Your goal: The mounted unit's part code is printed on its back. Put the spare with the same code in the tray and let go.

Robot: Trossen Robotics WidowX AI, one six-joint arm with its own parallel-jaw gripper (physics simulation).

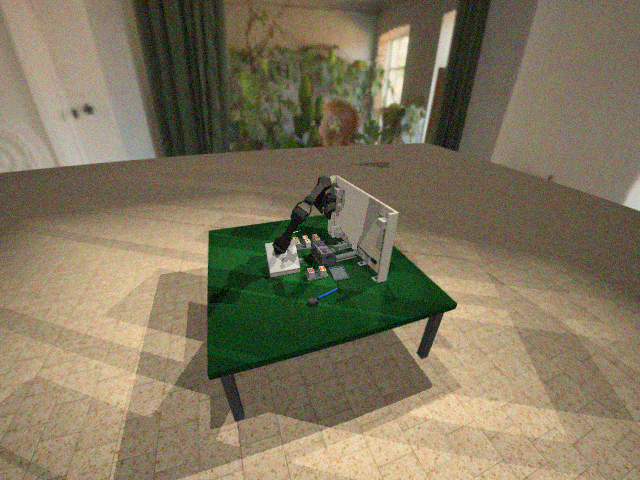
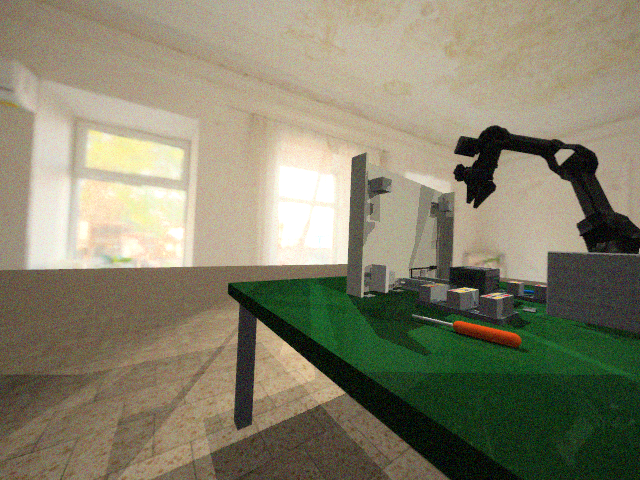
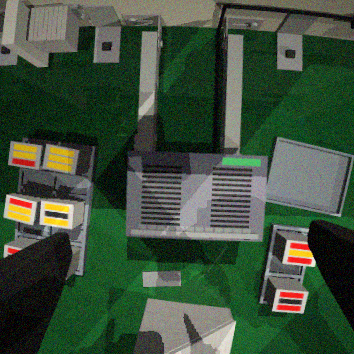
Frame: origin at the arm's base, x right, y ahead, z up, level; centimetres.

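Seen in the pictures: gripper, between the fingertips: (image 1: pixel 325 216) (image 2: pixel 471 206) (image 3: pixel 190 238); arm's base, origin of its link: (image 1: pixel 279 248) (image 2: pixel 614 267).
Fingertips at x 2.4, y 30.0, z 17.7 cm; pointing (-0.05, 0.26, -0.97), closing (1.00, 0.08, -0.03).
Offsets run from my fingertips to a thing's top centre. "*": to the spot under its first point. Level surfaces: height alone.
The mounted unit (image 1: pixel 323 253) (image 2: pixel 474 279) (image 3: pixel 196 197) is a grey box with vent slots and a green strip, at the end of two rails; no code shows on its visible faces. The left rack @(* dx -14.7, dy -6.7, dz -29.8 cm) (image 3: pixel 86 220) holds several striped spares, among them yellow-yellow-red @(dx -22.4, dy +2.9, dz -25.7 cm) (image 3: pixel 25 154), all-yellow @(dx -17.1, dy +2.5, dz -25.7 cm) (image 3: pixel 60 158), red-yellow-yellow @(dx -23.2, dy -4.8, dz -25.7 cm) (image 3: pixel 20 209) and yellow-black-yellow @(dx -17.6, dy -5.2, dz -25.7 cm) (image 3: pixel 57 214); a finger hides its near end. The right rack @(dx +16.0, dy -12.7, dz -29.7 cm) (image 3: pixel 269 265) holds red-yellow-red @(dx +16.3, dy -9.1, dz -25.7 cm) (image 3: pixel 298 253) and red-black-red @(dx +15.5, dy -16.3, dz -25.7 cm) (image 3: pixel 291 301) spares. The shallow grey tray @(dx +18.8, dy +1.2, dz -30.0 cm) (image 1: pixel 339 272) (image 3: pixel 307 175) holds nothing. My gripper (image 2: pixel 473 205) (image 3: pixel 190 238) is open and empty, high above the unit.
An upright white panel (image 1: pixel 361 222) (image 2: pixel 395 227) stands behind the unit, with brackets and a finned block @(* dx -18.1, dy +20.0, dz -23.7 cm) (image 3: pixel 52 25) at its foot. An orange screwdriver @(dx -39.8, dy -10.7, dz -28.8 cm) (image 2: pixel 485 333) and a blue-handled tool @(dx +33.2, dy -13.2, dz -29.8 cm) (image 1: pixel 328 293) lie on the green table @(dz -31.0 cm) (image 1: pixel 258 330). The arm's pale base block (image 1: pixel 283 266) (image 3: pixel 182 325) stands opposite the panel.
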